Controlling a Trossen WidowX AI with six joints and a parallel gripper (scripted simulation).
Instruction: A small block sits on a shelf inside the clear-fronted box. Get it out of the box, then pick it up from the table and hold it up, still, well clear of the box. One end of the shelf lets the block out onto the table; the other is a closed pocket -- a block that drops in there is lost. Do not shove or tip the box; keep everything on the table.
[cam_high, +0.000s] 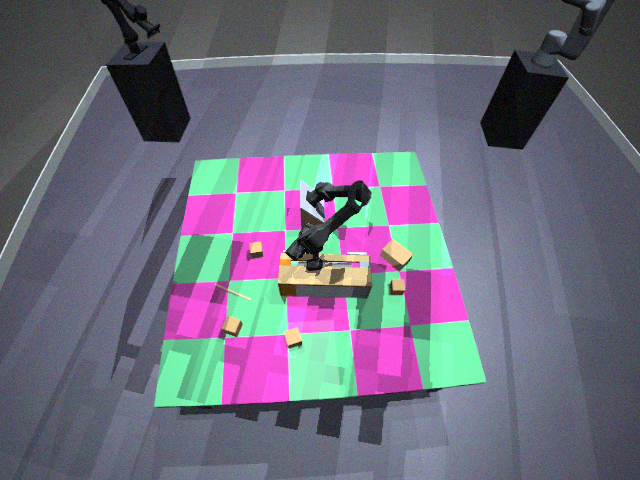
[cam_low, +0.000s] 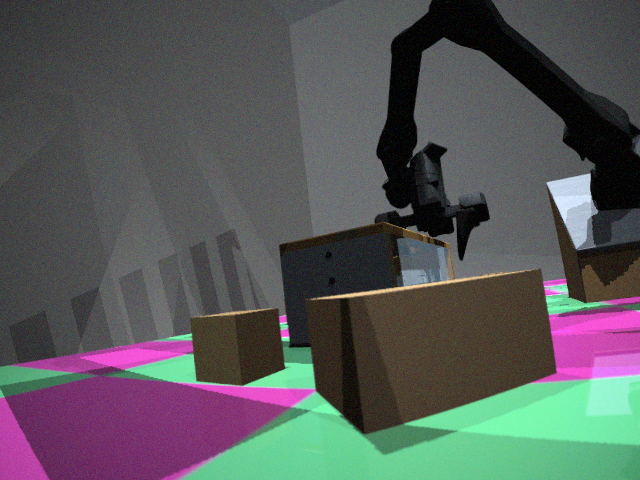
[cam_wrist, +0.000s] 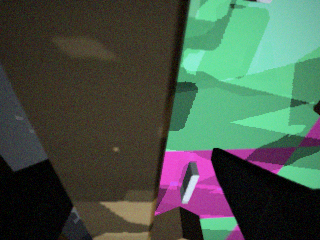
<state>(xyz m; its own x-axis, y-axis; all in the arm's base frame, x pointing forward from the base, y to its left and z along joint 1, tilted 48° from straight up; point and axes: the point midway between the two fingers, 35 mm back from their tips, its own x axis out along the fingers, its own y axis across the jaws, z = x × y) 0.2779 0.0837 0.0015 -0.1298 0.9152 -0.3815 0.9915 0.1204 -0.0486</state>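
Right now the clear-fronted box is 30 mm ahead of my gripper tip, 20 mm to the left of it and 20 mm below it. Round my gripper tip: larger tan block (80 mm behind, 340 mm to the left, 60 mm below); then thin stick (160 mm ahead, 380 mm to the right, 80 mm below).
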